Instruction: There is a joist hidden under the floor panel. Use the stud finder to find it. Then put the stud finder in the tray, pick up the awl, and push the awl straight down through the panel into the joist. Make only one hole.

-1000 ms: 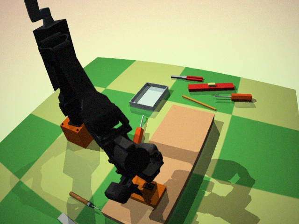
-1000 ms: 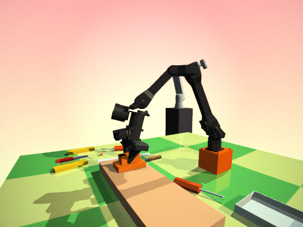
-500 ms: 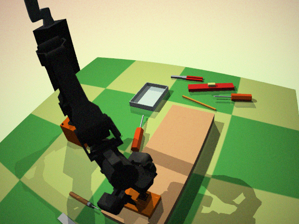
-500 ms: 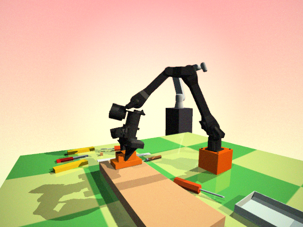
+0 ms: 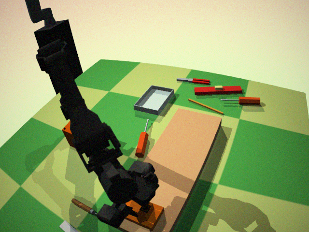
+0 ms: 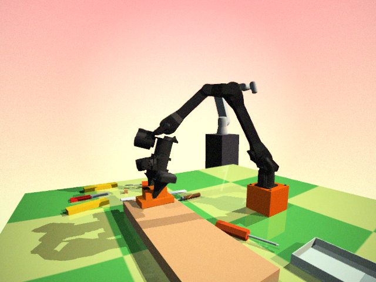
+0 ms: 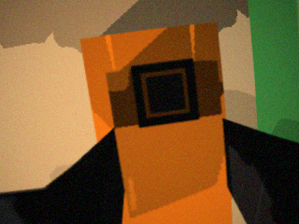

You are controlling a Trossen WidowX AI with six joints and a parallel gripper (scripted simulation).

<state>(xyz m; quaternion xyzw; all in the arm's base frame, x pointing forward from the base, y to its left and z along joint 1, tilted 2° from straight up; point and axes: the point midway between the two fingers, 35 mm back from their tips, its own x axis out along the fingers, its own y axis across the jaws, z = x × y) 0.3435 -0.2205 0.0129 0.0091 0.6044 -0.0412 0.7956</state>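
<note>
My gripper tip is 530 mm to the right of the grey tray, 190 mm past it and 50 mm above it. Also, from my gripper tip: orange stud finder 20 mm above, 10 mm ahead; awl 170 mm behind, 60 mm below, 40 mm to the right; grey card 160 mm to the right, 90 mm behind, 70 mm below.
</note>
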